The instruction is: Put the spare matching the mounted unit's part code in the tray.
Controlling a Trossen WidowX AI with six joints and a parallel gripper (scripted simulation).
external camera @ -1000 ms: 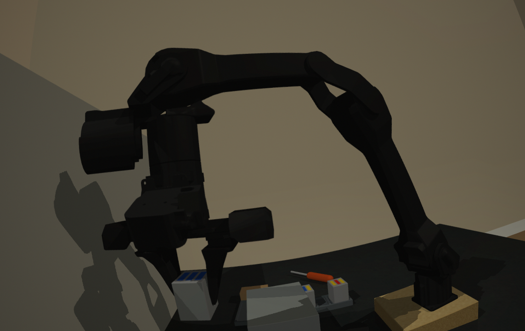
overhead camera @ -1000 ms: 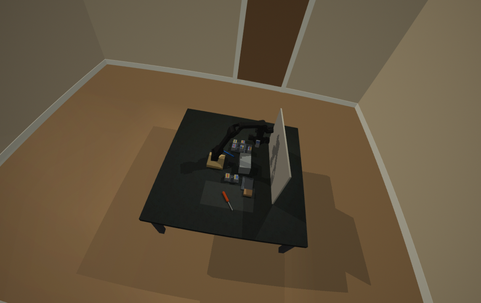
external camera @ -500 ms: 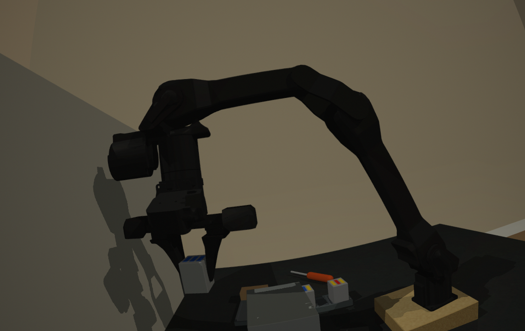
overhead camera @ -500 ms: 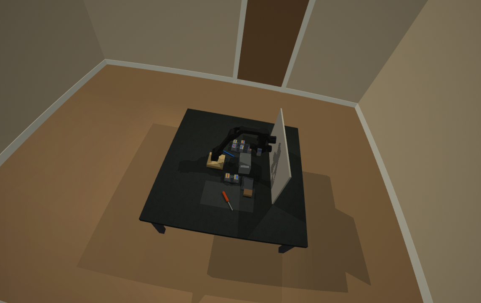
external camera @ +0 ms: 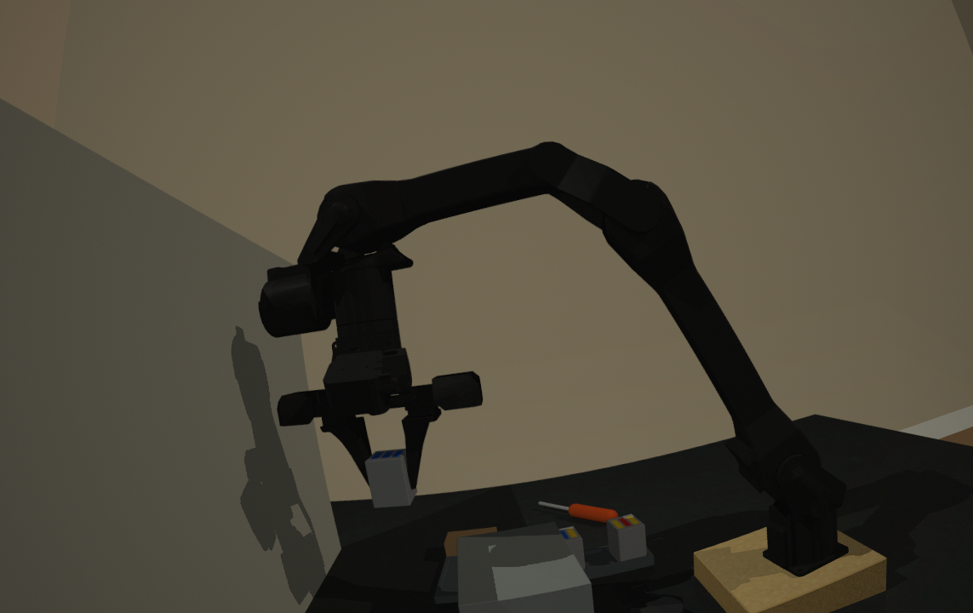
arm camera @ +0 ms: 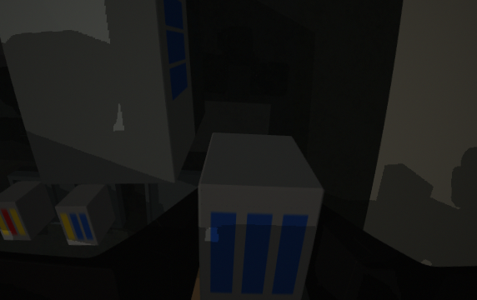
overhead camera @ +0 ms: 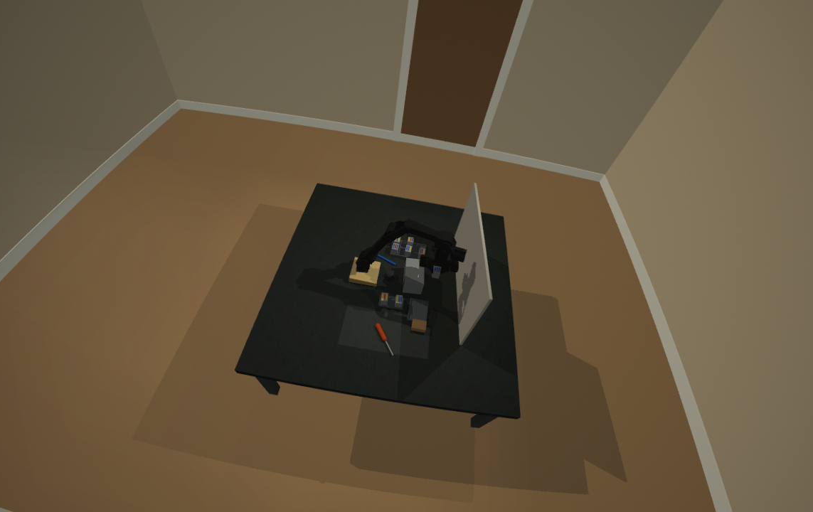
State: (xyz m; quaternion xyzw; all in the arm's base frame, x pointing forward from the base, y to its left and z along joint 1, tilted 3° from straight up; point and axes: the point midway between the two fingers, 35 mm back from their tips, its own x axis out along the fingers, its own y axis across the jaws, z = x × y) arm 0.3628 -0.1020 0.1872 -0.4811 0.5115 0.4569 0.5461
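My gripper tip is 160 mm above the tray, 130 mm to the left of it and 70 mm past it. The rest, counted from my gripper tip: tan block (220 mm to the right, 150 mm below, 70 mm behind); then tall white panel (160 mm ahead, 60 mm above, 40 mm to the left); then grey mounted unit (120 mm below, 90 mm behind, 60 mm to the left).
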